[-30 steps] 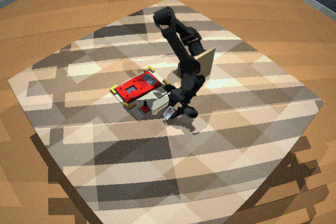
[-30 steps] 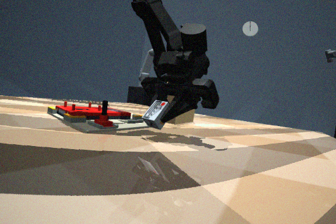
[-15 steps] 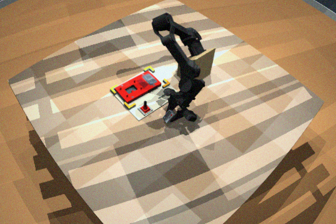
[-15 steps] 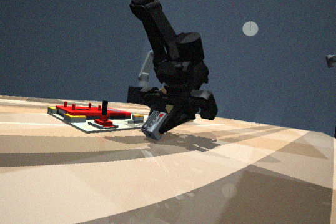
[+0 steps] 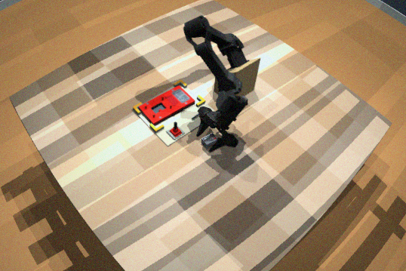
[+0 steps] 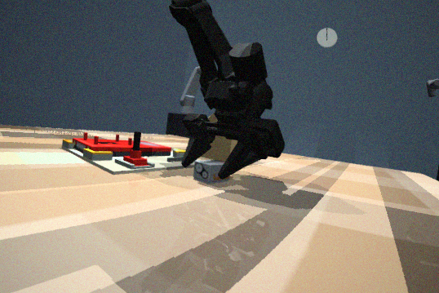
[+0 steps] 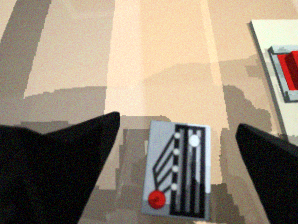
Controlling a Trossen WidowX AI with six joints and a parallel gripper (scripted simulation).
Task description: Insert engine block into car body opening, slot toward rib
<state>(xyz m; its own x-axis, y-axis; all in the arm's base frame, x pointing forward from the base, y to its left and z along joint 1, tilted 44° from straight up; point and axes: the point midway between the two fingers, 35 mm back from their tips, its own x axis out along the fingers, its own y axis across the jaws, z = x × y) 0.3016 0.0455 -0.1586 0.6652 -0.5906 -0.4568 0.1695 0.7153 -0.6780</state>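
Right now the engine block is 3 cm behind my gripper tip and 1 cm below it. Round my gripper tip: pale baseplate (2 cm behind, 21 cm to the right).
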